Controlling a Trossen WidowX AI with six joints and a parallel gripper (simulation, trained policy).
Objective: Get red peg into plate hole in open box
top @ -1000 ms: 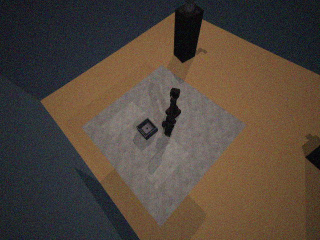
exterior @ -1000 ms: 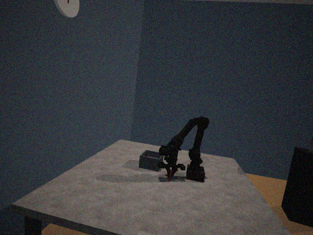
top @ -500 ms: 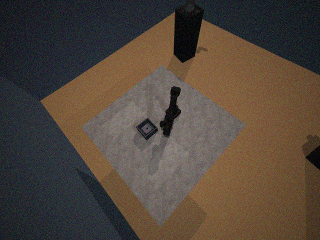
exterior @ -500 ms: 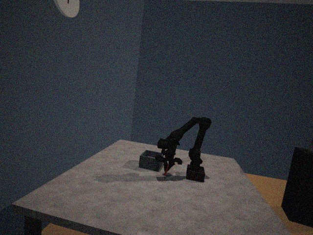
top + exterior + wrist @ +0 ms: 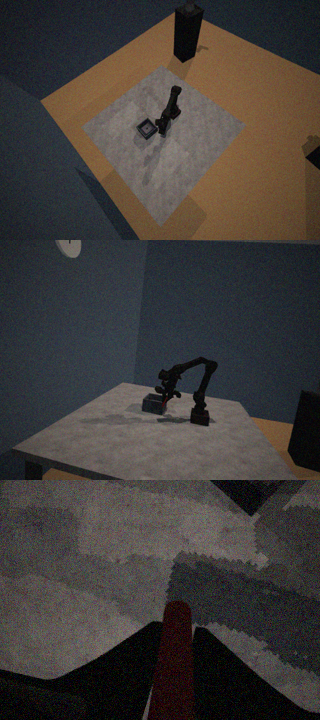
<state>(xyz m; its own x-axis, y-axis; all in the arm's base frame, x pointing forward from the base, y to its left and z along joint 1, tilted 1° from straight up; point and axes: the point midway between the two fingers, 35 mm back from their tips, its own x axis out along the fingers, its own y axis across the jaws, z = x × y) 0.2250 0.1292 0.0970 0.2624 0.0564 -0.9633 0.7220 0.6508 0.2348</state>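
The plate is 110 mm ahead of my gripper tip, 130 mm to the right of it and 80 mm below it. The rest, counted from my gripper tip: red peg: 10 mm behind, 10 mm above; then dark box: 110 mm ahead, 130 mm to the right, 100 mm below.
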